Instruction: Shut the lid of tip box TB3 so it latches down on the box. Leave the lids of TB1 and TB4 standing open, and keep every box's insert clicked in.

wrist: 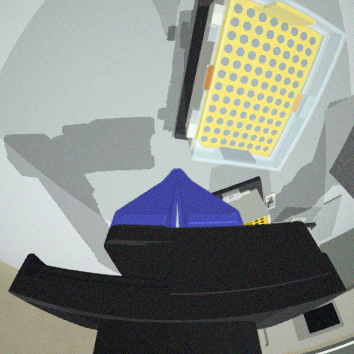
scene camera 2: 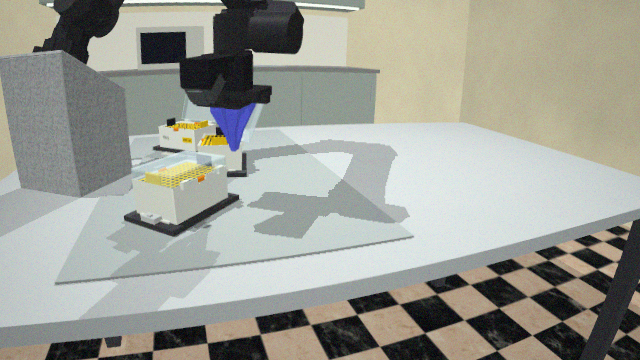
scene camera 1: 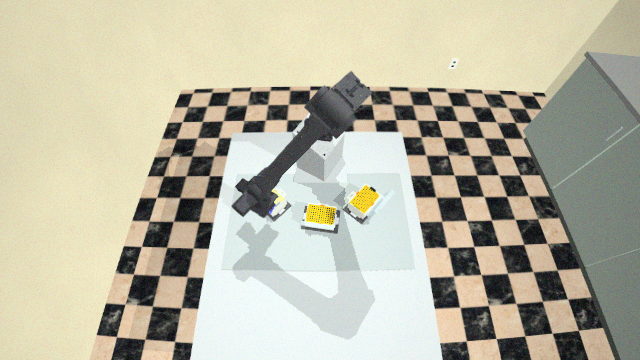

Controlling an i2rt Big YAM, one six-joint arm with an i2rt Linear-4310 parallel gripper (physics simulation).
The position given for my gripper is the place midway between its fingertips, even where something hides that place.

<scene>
In view: my gripper (scene camera 2: 234,150), a clear lid (scene camera 2: 169,171), a thin mat (scene camera 1: 382,242) and a tip box (scene camera 2: 236,166).
My gripper shows as well in the wrist view (wrist: 176,174). The thin mat is seen too in the wrist view (wrist: 96,96).
</scene>
